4 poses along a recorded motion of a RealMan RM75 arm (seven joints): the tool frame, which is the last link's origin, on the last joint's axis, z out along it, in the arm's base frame.
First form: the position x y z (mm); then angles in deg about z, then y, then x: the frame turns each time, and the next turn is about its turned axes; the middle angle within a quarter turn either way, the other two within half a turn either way.
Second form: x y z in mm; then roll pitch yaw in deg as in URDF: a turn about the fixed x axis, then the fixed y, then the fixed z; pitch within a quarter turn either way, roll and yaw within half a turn. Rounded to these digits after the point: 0 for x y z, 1 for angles.
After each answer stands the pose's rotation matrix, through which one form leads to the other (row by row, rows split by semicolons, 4 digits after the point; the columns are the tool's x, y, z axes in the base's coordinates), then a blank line. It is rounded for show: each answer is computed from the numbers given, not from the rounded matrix.
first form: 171, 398, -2, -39.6, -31.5, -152.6
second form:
171, 398, -2, -152.6, -31.5, -39.6
0.6570 -0.3806 0.6508; -0.5435 -0.8373 0.0589; 0.5225 -0.3924 -0.7570

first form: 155, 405, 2, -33.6, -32.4, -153.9
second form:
155, 405, 2, -153.9, -32.4, -33.6
0.7033 -0.3006 0.6442; -0.4672 -0.8784 0.1001; 0.5358 -0.3715 -0.7582

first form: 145, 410, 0, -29.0, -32.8, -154.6
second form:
145, 410, 0, -154.6, -32.8, -29.0
0.7352 -0.2347 0.6359; -0.4075 -0.9027 0.1379; 0.5417 -0.3605 -0.7593

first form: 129, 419, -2, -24.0, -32.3, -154.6
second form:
129, 419, -2, -154.6, -32.3, -24.0
0.7722 -0.1580 0.6154; -0.3438 -0.9185 0.1955; 0.5344 -0.3626 -0.7636

